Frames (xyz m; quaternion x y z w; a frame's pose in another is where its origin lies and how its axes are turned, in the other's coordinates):
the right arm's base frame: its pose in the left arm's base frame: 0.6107 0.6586 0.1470 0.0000 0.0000 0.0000 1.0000
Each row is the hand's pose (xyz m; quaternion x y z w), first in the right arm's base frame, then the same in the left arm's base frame.
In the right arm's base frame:
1: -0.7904 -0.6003 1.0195 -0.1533 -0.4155 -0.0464 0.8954
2: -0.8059 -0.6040 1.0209 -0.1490 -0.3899 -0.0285 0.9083
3: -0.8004 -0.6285 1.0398 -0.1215 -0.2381 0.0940 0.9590
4: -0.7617 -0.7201 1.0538 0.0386 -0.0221 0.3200 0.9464
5: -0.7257 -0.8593 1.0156 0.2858 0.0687 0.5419 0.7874
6: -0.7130 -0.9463 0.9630 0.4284 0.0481 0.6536 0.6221
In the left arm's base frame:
1: -0.1797 0.0583 1.1665 -0.1533 -0.4155 -0.0464 0.8954
2: -0.1952 0.0546 1.1679 -0.1490 -0.3899 -0.0285 0.9083
3: -0.1897 0.0301 1.1868 -0.1215 -0.2381 0.0940 0.9590
4: -0.1510 -0.0615 1.2008 0.0386 -0.0221 0.3200 0.9464
5: -0.1150 -0.2007 1.1626 0.2858 0.0687 0.5419 0.7874
6: -0.1023 -0.2877 1.1100 0.4284 0.0481 0.6536 0.6221

